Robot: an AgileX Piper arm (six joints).
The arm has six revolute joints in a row. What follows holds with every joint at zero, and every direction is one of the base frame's.
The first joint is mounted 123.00 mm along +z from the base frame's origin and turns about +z.
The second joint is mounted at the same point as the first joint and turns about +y.
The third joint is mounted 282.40 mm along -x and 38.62 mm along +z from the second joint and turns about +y.
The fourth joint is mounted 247.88 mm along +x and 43.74 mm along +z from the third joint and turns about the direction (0.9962, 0, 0.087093).
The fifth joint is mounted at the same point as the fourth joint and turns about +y.
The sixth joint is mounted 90.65 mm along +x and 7.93 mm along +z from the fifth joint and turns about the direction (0.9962, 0, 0.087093).
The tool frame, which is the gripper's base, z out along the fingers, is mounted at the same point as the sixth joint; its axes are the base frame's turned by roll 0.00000, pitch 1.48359 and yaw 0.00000 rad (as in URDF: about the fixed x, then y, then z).
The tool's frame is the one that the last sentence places.
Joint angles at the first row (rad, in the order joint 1, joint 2, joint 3, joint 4, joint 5, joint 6):
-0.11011, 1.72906, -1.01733, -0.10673, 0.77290, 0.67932
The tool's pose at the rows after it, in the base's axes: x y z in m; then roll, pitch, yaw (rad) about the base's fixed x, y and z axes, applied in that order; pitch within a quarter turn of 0, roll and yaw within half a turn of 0:
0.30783 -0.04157 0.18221 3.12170 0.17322 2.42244
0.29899 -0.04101 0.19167 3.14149 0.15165 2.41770
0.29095 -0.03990 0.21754 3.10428 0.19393 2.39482
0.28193 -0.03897 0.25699 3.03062 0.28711 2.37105
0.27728 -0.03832 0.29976 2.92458 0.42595 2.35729
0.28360 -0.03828 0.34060 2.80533 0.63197 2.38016
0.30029 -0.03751 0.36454 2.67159 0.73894 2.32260
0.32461 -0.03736 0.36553 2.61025 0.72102 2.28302
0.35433 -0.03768 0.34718 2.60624 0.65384 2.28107
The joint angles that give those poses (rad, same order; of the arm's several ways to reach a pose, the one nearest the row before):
-0.11013, 1.71314, -1.01770, -0.11361, 0.81195, 0.67929
-0.11010, 1.67640, -1.01321, -0.11362, 0.87366, 0.68150
-0.11010, 1.59502, -1.02211, -0.10729, 0.90928, 0.69153
-0.11012, 1.48626, -1.05481, -0.10618, 0.93371, 0.69498
-0.11013, 1.39505, -1.11243, -0.10618, 0.91000, 0.67241
-0.11011, 1.35000, -1.18688, -0.10606, 0.79619, 0.58705
-0.11010, 1.37573, -1.26856, -0.07305, 0.70186, 0.55847
-0.11013, 1.45683, -1.34774, -0.02539, 0.68278, 0.55629
-0.11013, 1.56919, -1.40978, 0.02608, 0.67954, 0.55176

